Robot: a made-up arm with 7 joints. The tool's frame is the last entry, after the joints.
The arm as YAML. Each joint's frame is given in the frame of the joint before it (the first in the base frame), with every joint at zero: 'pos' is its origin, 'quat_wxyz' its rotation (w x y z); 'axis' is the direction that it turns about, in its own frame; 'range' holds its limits. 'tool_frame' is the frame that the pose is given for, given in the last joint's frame.
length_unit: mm
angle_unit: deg
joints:
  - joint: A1
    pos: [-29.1, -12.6, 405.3]
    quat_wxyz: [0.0, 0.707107, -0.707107, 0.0]
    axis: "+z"
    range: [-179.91, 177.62]
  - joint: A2
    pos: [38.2, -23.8, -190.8]
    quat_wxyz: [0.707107, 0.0, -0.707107, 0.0]
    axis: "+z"
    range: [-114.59, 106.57]
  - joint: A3
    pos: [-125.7, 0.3, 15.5]
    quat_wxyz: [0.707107, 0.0, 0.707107, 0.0]
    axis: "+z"
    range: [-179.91, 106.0]
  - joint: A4
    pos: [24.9, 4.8, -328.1]
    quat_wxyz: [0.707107, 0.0, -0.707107, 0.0]
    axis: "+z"
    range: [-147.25, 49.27]
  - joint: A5
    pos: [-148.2, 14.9, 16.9]
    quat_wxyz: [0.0, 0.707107, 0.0, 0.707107]
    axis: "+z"
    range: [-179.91, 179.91]
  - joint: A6
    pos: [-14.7, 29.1, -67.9]
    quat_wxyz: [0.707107, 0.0, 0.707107, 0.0]
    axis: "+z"
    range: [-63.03, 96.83]
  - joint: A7
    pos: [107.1, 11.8, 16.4]
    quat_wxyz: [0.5, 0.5, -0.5, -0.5]
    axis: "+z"
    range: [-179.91, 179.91]
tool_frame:
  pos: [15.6, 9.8, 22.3]
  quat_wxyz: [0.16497, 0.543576, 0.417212, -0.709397]
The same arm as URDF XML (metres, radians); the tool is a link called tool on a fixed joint. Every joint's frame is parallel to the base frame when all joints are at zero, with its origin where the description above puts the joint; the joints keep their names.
<robot name="arm">
  <link name="base"/>
  <link name="link1"/>
  <link name="link2"/>
  <link name="link3"/>
  <link name="link4"/>
  <link name="link5"/>
  <link name="link6"/>
  <link name="link7"/>
  <link name="tool"/>
  <joint name="A1" type="revolute">
    <parent link="base"/>
    <child link="link1"/>
    <origin xyz="-0.0291 -0.0126 0.4053"/>
    <axis xyz="0 0 -1"/>
    <limit lower="-3.14" upper="3.1001"/>
  </joint>
  <joint name="A2" type="revolute">
    <parent link="link1"/>
    <child link="link2"/>
    <origin xyz="0.0238 -0.0382 0.1908"/>
    <axis xyz="0 1 0"/>
    <limit lower="-2" upper="1.86"/>
  </joint>
  <joint name="A3" type="revolute">
    <parent link="link2"/>
    <child link="link3"/>
    <origin xyz="-0.0003 0.0155 0.1257"/>
    <axis xyz="0 0 -1"/>
    <limit lower="-3.14" upper="1.85"/>
  </joint>
  <joint name="A4" type="revolute">
    <parent link="link3"/>
    <child link="link4"/>
    <origin xyz="-0.0048 -0.0249 0.3281"/>
    <axis xyz="0 1 0"/>
    <limit lower="-2.57" upper="0.8599"/>
  </joint>
  <joint name="A5" type="revolute">
    <parent link="link4"/>
    <child link="link5"/>
    <origin xyz="-0.0149 0.0169 0.1482"/>
    <axis xyz="0 0 -1"/>
    <limit lower="-3.14" upper="3.14"/>
  </joint>
  <joint name="A6" type="revolute">
    <parent link="link5"/>
    <child link="link6"/>
    <origin xyz="0.0291 -0.0147 0.0679"/>
    <axis xyz="0 1 0"/>
    <limit lower="-1.1001" upper="1.69"/>
  </joint>
  <joint name="A7" type="revolute">
    <parent link="link6"/>
    <child link="link7"/>
    <origin xyz="0.0118 0.0164 0.1071"/>
    <axis xyz="0 0 -1"/>
    <limit lower="-3.14" upper="3.14"/>
  </joint>
  <joint name="tool_fixed" type="fixed">
    <parent link="link7"/>
    <child link="tool"/>
    <origin xyz="-0.0156 0.0098 -0.0223" rpy="1.7174 -1.1406 0.5543"/>
  </joint>
</robot>

